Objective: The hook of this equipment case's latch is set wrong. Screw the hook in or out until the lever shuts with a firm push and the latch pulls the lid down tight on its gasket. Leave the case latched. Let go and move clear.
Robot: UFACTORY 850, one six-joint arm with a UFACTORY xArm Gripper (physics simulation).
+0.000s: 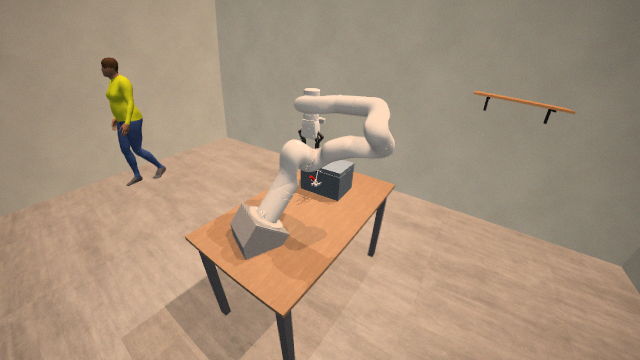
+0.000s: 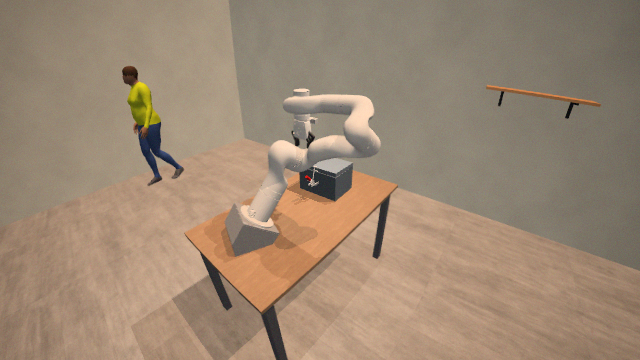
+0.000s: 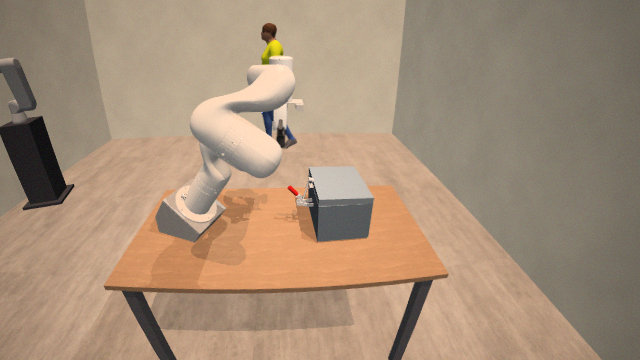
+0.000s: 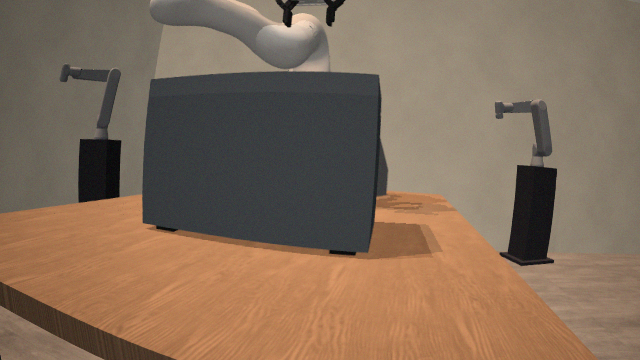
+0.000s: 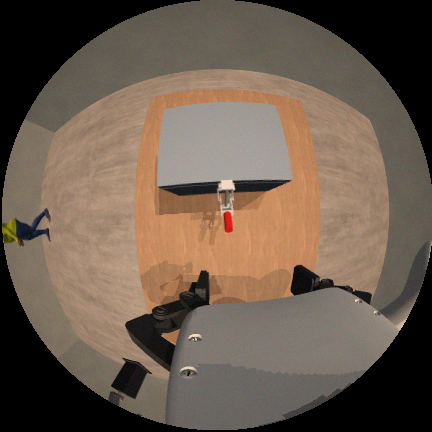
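Observation:
The blue-grey equipment case (image 1: 327,185) (image 2: 326,185) (image 3: 344,220) (image 4: 260,160) (image 5: 225,145) stands on the table with its lid down. The metal latch (image 3: 304,201) (image 5: 226,197) is on the side facing the arm's base. Its red-gripped lever (image 1: 312,178) (image 2: 308,178) (image 3: 293,190) (image 5: 228,222) sticks out and up from the case. The hook's fit on the lid catch is too small to tell. My gripper (image 4: 309,24) (image 5: 252,282) is open and empty. It points down, high above the table on the latch side of the case, apart from the lever.
The wooden table (image 1: 320,260) (image 2: 300,270) (image 3: 280,270) (image 4: 250,300) bears the case and the arm's wedge-shaped base (image 1: 257,237) (image 3: 185,225). A person in yellow (image 1: 122,100) (image 2: 142,105) is beyond it. Two other arms on black pedestals (image 4: 100,170) (image 4: 534,215) stand farther off.

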